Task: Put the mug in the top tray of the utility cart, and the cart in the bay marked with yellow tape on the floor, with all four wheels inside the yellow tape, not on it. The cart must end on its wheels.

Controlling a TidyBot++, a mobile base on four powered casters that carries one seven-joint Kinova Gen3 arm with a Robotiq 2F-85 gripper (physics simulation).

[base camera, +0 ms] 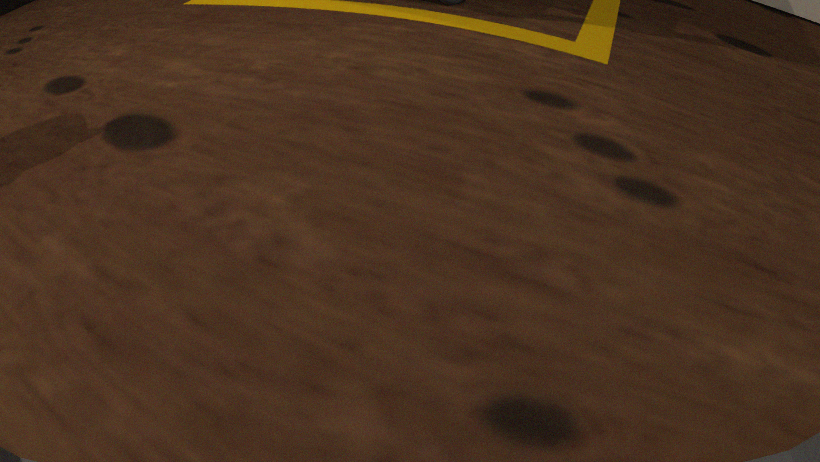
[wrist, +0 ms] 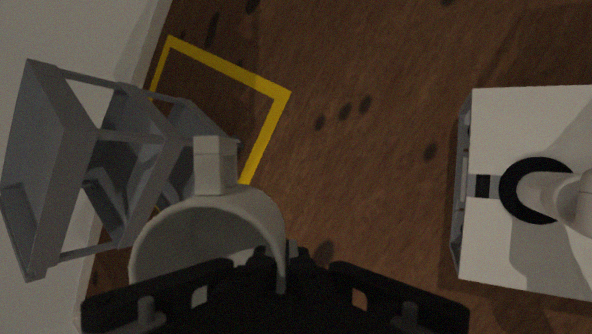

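Note:
A pale mug (wrist: 200,230) is held in the wrist view, its wall pinched between my shut fingers (wrist: 280,257) and its blocky handle pointing up the picture. The grey utility cart (wrist: 75,145) stands upright at the left of the wrist view, apart from the mug; the mug hides part of its lower end. Yellow tape (base camera: 459,21) (wrist: 225,65) marks the bay around the cart's foot. A dark wheel (base camera: 450,1) shows at the top edge of the base camera, beyond the near tape strip. The other wheels are hidden or unclear.
A pale wall (wrist: 75,30) (base camera: 806,8) runs behind the cart. My white base (wrist: 525,120) is at the right of the wrist view, apart from the bay. Dark round spots mark the brown floor (base camera: 344,258) (wrist: 375,200).

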